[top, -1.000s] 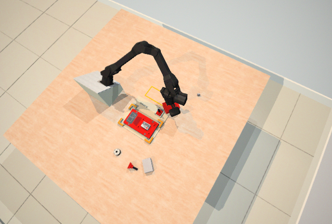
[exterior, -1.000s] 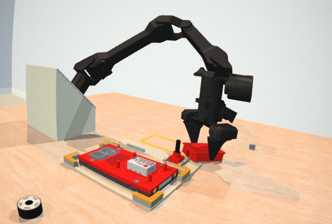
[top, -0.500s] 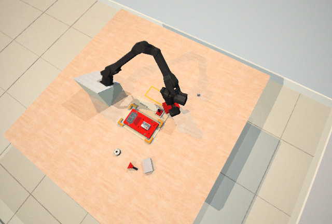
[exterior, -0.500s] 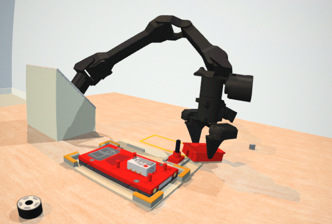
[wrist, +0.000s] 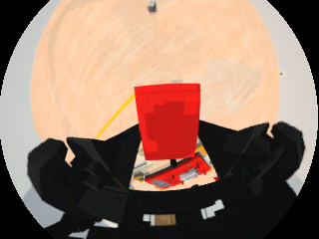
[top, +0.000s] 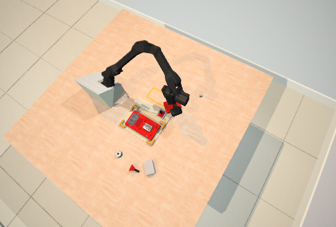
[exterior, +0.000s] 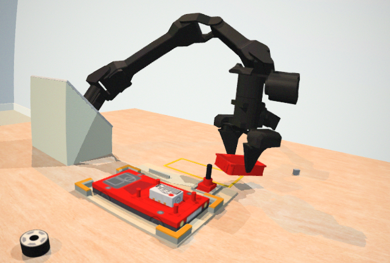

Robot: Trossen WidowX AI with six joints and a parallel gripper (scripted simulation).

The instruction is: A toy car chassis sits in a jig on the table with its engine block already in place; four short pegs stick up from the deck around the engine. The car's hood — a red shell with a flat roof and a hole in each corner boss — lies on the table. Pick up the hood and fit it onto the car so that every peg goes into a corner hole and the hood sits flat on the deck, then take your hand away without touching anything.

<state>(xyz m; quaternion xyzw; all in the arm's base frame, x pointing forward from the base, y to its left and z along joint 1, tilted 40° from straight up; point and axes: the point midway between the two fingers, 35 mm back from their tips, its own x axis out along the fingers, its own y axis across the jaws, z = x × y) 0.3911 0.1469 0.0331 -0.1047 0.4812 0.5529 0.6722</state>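
Right now my gripper tip is 190 mm to the left of the white engine block, 50 mm past it and 20 mm above it. Round my gripper tip: red hood 10 mm above; then wheel 420 mm to the right, 90 mm behind, 40 mm below.
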